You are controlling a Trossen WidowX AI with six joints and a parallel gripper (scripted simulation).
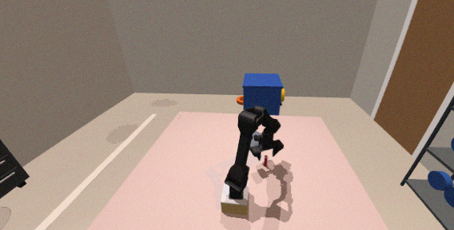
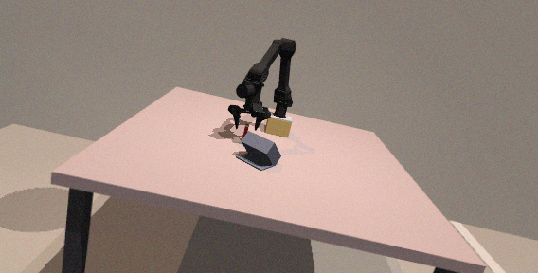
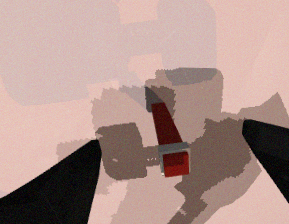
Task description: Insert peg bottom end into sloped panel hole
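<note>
Now: the red peg right at my gripper tip. Also, from my gripper tip: grey sloped panel 19 cm ahead, 7 cm to the left.
</note>
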